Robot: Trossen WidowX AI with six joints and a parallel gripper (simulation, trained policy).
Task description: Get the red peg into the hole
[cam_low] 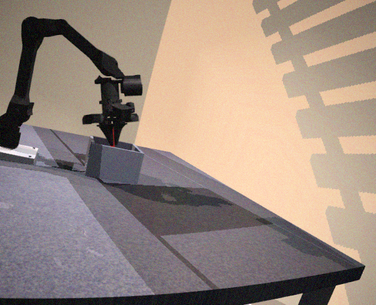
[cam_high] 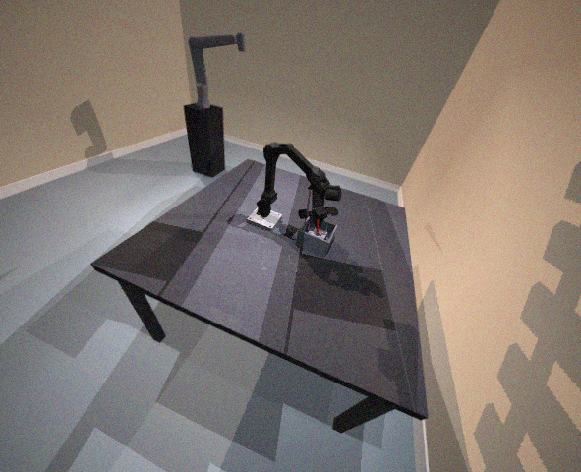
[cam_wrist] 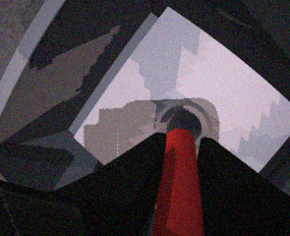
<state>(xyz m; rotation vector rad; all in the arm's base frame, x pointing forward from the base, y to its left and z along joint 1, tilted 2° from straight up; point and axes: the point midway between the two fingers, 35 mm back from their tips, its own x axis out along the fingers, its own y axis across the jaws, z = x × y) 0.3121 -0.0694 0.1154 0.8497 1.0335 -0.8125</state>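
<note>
Now: gripper tip 20 mm below the red peg, 10 mm to the right of it and 10 mm past it. Also, from my gripper tip: grey box 70 mm below.
</note>
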